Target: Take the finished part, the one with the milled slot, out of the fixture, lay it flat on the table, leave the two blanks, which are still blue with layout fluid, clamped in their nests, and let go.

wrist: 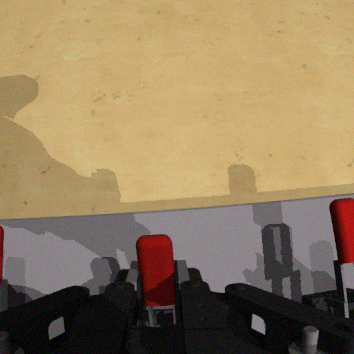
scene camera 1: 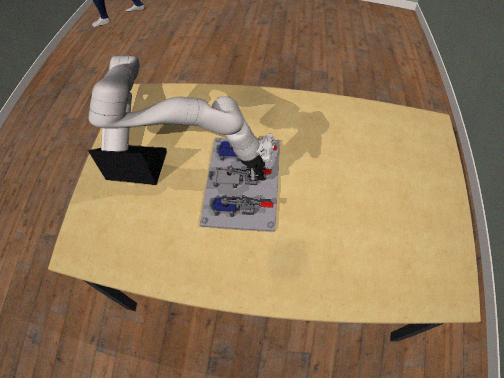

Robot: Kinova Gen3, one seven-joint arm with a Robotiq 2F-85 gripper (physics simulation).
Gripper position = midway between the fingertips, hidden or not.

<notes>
In view: my gripper (wrist: 158, 276) and a red clamp handle (wrist: 154, 253).
</notes>
